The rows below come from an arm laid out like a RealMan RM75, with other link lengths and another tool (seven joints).
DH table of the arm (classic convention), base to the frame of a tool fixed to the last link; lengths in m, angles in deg. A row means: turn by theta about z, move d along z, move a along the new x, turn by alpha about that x. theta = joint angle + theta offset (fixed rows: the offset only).
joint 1: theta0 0, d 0.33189, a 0, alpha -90
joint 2: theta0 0, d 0, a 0, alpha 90
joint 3: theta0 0, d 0.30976, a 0, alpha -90
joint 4: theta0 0, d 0, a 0, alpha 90
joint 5: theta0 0, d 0.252, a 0, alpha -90
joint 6: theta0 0, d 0, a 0, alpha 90
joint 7: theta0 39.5, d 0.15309, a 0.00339, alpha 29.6
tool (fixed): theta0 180, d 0.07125, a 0, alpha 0
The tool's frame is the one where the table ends.
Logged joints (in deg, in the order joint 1, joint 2, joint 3, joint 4, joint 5, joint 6, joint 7), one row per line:
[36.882, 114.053, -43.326, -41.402, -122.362, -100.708, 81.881]
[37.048, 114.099, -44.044, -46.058, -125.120, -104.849, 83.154]
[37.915, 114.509, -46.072, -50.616, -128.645, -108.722, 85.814]
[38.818, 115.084, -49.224, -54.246, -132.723, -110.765, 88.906]
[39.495, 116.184, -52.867, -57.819, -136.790, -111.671, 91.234]
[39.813, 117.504, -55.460, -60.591, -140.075, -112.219, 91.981]
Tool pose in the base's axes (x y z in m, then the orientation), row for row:
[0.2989, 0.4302, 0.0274, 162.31, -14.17, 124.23]
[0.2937, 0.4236, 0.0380, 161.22, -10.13, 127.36]
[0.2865, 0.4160, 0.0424, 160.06, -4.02, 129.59]
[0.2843, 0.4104, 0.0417, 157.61, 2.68, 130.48]
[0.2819, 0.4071, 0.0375, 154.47, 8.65, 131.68]
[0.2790, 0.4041, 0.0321, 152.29, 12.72, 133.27]
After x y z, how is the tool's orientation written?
As angles about the fixed x, y, z axes (roll, pitch, yaw), in degrees.
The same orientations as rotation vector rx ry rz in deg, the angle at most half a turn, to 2 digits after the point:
[-83.64, -150.94, -33.76]
[-80.45, -156.81, -33.05]
[74.44, 155.66, 30.02]
[68.78, 150.97, 28.19]
[62.76, 146.59, 28.02]
[57.60, 144.09, 28.26]

